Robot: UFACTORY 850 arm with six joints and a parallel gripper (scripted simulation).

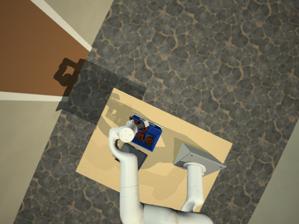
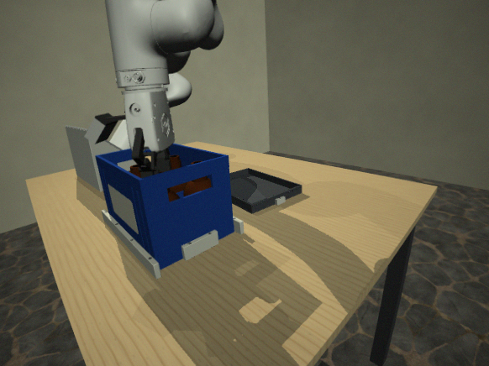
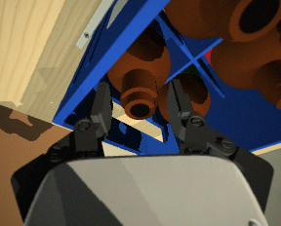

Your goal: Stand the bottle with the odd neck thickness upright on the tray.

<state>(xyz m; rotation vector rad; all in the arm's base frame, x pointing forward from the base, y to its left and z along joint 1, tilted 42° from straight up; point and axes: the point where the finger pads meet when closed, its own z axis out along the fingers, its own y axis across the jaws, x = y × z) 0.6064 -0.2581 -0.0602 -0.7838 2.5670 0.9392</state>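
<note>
The blue crate is 8 cm behind my hand, 7 cm below it and 6 cm to the left of it. The rest, counted from my hand: brown bottle: 16 cm behind, 11 cm to the left, 7 cm below; then dark tray: 34 cm to the left, 14 cm below, 5 cm behind.
</note>
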